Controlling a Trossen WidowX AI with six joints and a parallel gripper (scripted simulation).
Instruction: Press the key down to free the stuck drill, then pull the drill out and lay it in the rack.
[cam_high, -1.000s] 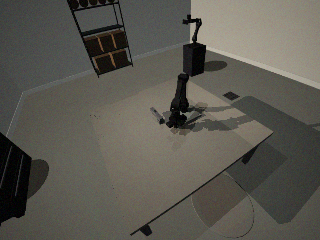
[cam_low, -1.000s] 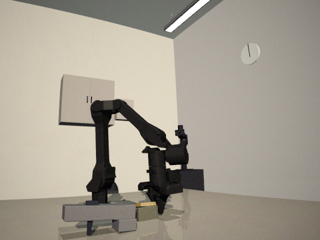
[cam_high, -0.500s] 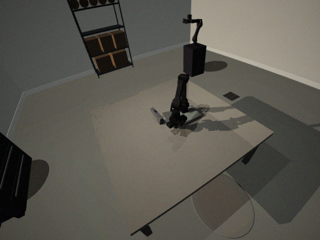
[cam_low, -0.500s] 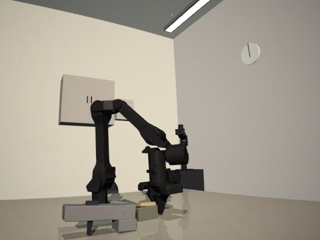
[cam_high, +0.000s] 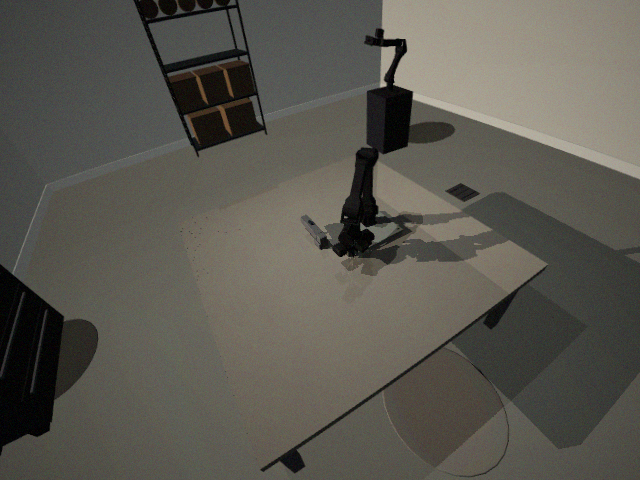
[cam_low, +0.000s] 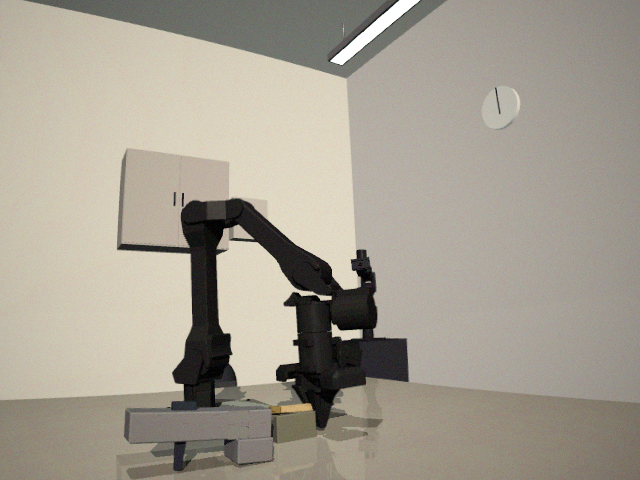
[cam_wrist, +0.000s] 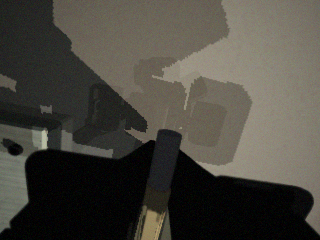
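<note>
My gripper tip is now 4 cm to the left of the tan drill and 4 cm below it. Also, from my gripper tip: rack: 5 cm to the right, 1 cm above; dark key: 10 cm ahead, 24 cm to the right, 4 cm above; long grey housing block: 10 cm ahead, 21 cm to the right, 4 cm above.
</note>
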